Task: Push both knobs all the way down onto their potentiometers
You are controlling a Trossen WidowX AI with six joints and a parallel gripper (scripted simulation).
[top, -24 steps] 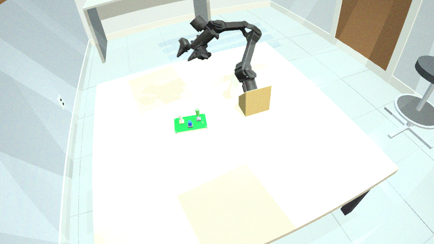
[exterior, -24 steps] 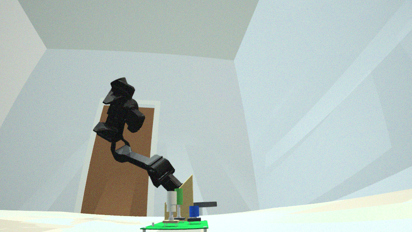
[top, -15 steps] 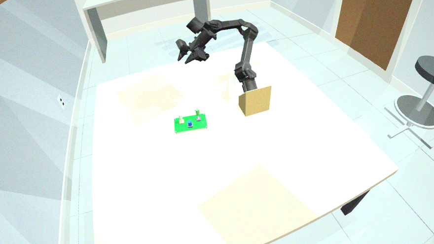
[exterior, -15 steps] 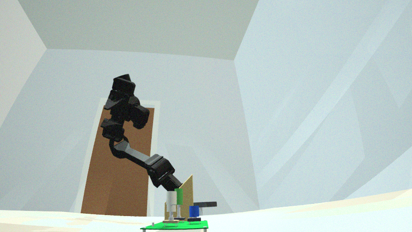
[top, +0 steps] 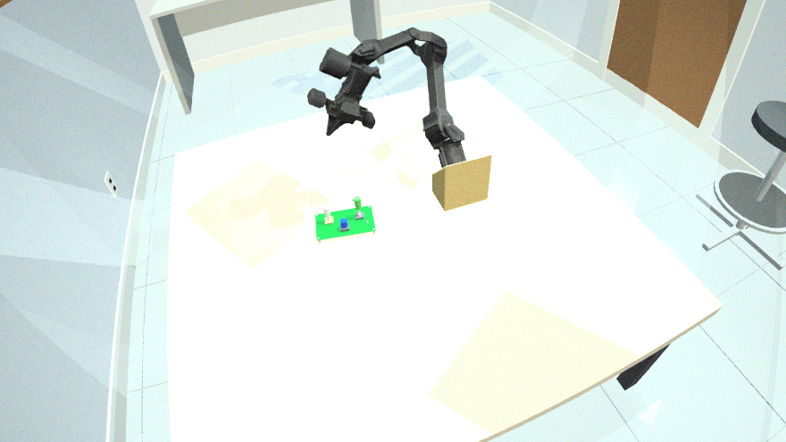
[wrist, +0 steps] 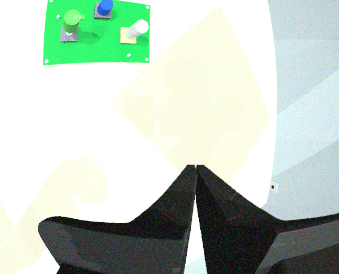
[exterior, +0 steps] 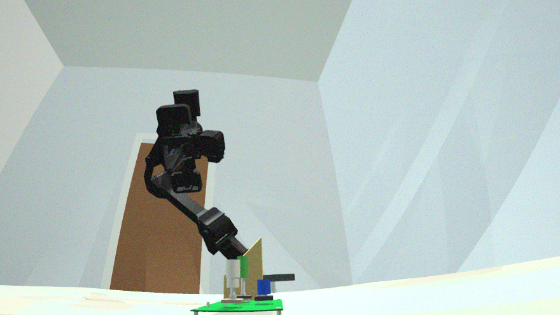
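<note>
My gripper tip is now 50 mm past the green knob, 120 mm to the right of it and 150 mm above it. Also, from my gripper tip: grey-white knob: 40 mm ahead, 120 mm to the left, 170 mm below.
</note>
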